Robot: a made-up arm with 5 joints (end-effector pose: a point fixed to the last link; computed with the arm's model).
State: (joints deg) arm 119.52 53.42 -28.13 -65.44 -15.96
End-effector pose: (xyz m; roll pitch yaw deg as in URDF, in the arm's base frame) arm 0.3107 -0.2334 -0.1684 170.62 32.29 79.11
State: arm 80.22 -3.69 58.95 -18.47 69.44
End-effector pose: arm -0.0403 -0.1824 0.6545 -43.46 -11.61 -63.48
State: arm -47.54 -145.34 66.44 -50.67 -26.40
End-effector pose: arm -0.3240 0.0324 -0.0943 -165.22 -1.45 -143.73
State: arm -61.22 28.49 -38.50 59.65 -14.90
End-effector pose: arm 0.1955 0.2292 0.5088 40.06 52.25 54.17
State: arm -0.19 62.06 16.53 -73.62 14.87
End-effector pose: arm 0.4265 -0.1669 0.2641 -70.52 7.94 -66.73
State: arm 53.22 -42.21 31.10 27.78 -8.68
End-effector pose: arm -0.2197 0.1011 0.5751 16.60 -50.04 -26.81
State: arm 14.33 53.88 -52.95 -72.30 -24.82
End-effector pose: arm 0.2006 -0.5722 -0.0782 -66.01 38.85 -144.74
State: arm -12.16 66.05 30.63 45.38 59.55
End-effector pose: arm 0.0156 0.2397 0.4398 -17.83 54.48 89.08
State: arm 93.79 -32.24 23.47 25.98 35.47
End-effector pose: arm -0.2802 -0.2142 0.6105 21.51 -23.62 -60.89
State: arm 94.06 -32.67 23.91 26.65 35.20
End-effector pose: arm -0.2790 -0.2076 0.6119 21.29 -24.11 -61.01
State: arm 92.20 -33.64 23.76 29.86 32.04
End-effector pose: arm -0.2817 -0.1786 0.6148 22.30 -28.16 -58.65
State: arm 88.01 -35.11 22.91 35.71 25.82
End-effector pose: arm -0.2909 -0.1270 0.6130 23.74 -35.67 -52.68
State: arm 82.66 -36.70 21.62 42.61 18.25
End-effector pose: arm -0.3074 -0.0695 0.5999 23.44 -43.97 -43.00
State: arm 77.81 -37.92 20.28 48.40 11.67
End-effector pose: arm -0.3264 -0.0264 0.5802 20.69 -49.99 -31.80
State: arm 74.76 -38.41 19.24 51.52 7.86
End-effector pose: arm -0.3400 -0.0071 0.5660 18.02 -52.74 -23.87
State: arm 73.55 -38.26 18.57 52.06 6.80
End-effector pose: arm -0.3457 -0.0062 0.5624 17.49 -53.34 -21.39
